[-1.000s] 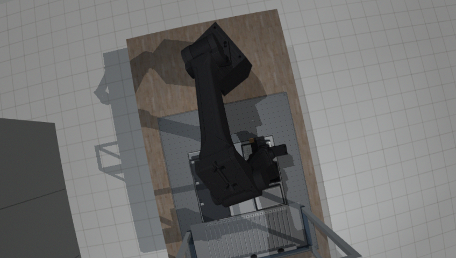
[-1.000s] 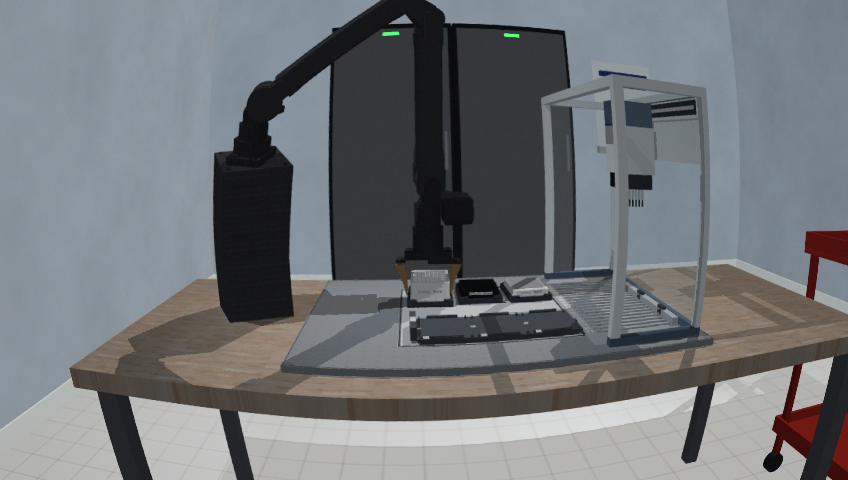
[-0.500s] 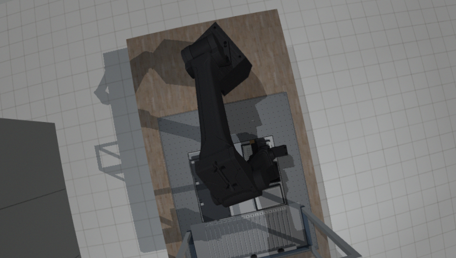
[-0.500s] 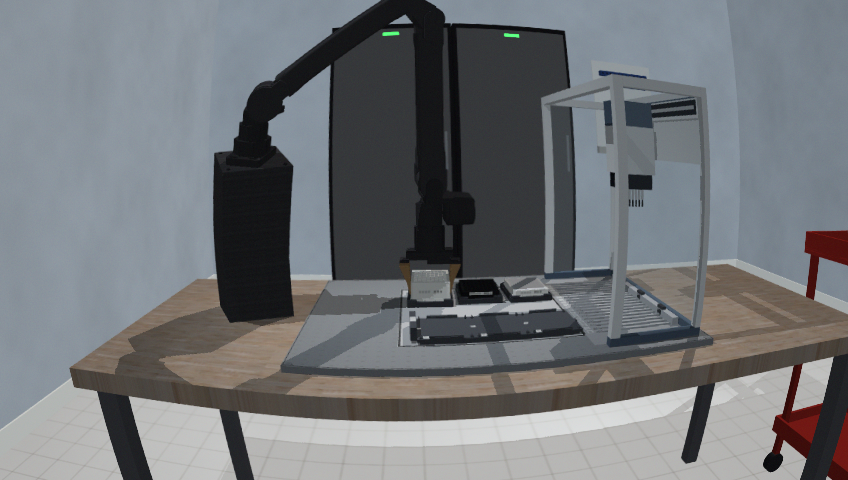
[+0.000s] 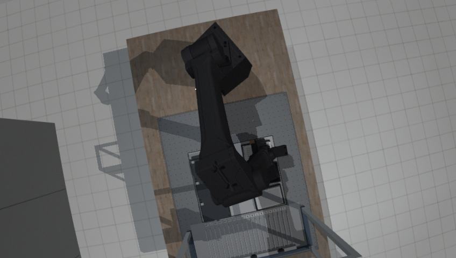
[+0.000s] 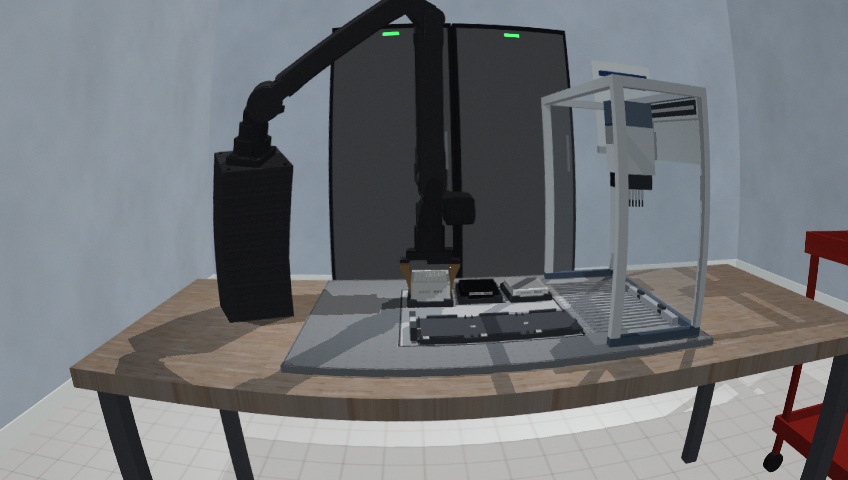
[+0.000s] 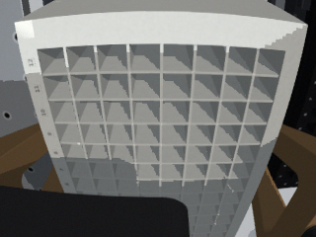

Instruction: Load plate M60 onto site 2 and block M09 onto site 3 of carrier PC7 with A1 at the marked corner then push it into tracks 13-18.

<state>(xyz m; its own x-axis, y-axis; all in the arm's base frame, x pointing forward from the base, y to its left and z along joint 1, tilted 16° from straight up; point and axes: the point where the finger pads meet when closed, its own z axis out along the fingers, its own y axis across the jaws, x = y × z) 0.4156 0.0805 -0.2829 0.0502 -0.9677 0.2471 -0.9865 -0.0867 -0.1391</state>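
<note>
My gripper is now 20 mm above the nest S1. Also, from my hand: black 96-well plate M06: 110 mm ahead, 20 mm to the left; dark carrier PC7: 240 mm to the right, 140 mm ahead, 10 mm below; nest S3: 220 mm ahead, 30 mm to the left, 20 mm below.
</note>
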